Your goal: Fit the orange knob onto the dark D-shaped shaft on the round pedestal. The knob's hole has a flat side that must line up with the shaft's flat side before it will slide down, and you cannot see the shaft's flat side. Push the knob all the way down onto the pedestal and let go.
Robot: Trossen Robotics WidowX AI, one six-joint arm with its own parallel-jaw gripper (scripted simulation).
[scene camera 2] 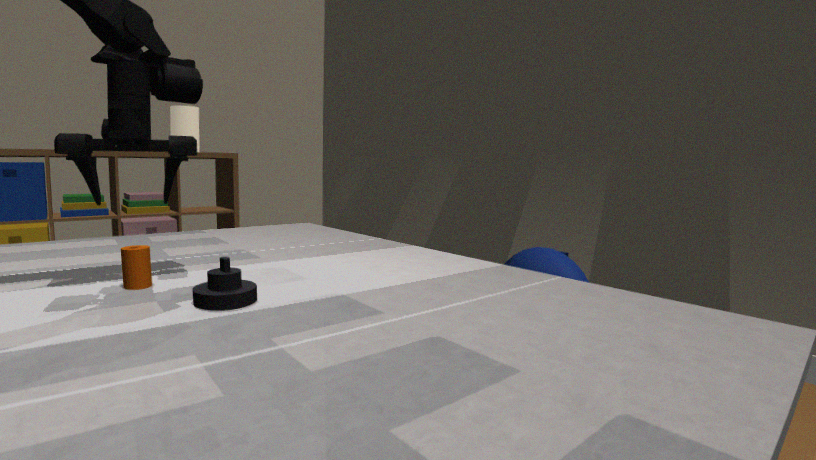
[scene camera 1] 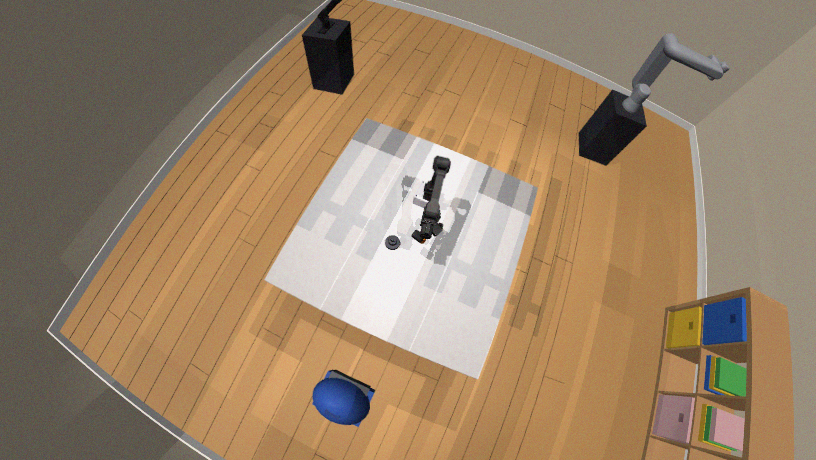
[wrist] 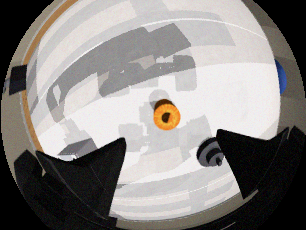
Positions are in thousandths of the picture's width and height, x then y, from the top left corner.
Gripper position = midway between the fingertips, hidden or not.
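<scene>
An orange knob (scene camera 2: 167, 582) is visible, and the wrist view shows the knob too (wrist: 544, 507). The scene also has a dark pedestal (scene camera 2: 276, 632). The gripper (scene camera 2: 162, 445), which appears in the wrist view as well (wrist: 567, 607), is open and holds nothing.
</scene>
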